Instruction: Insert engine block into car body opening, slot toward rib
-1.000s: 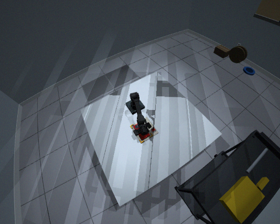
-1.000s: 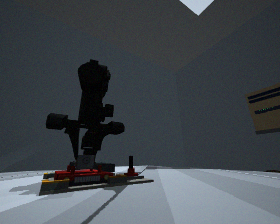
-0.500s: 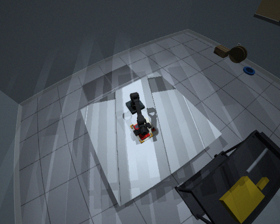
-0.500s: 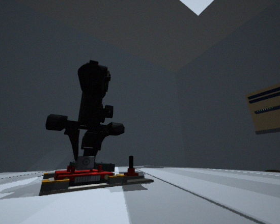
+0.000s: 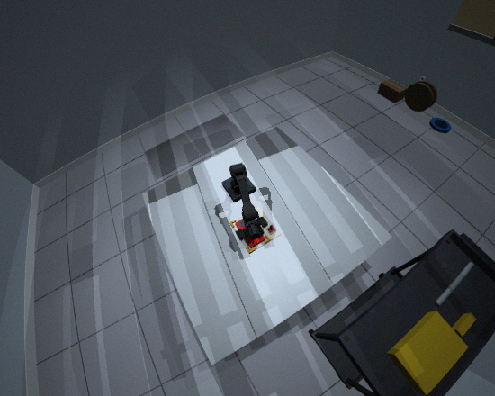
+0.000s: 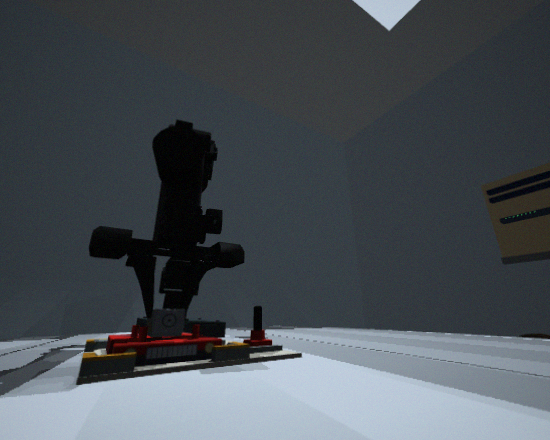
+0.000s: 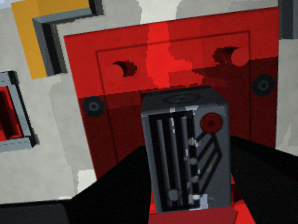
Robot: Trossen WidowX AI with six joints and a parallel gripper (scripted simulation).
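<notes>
The black upright post is 120 mm to the left of my gripper tip, 10 mm below it and 10 mm ahead of it. From my gripper tip the other things lie so: engine block (10 mm below).
</notes>
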